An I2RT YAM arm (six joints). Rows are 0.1 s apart.
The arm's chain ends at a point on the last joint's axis. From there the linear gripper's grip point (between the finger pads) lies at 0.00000 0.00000 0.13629 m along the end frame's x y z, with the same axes.
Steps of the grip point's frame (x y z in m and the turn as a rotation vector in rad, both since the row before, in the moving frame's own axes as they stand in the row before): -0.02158 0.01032 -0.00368 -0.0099 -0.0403 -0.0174; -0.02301 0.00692 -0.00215 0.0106 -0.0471 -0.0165; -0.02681 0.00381 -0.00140 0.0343 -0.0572 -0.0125; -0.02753 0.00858 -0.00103 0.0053 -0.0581 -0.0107; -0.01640 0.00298 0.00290 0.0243 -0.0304 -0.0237
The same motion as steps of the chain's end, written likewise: -0.01610 0.00892 -0.00356 -0.0099 -0.0403 -0.0174; -0.01658 0.00831 -0.00199 0.0106 -0.0471 -0.0165; -0.01899 0.00843 -0.00110 0.0343 -0.0572 -0.0125; -0.01961 0.00926 -0.00080 0.0053 -0.0581 -0.0107; -0.01222 0.00624 0.00300 0.0243 -0.0304 -0.0237
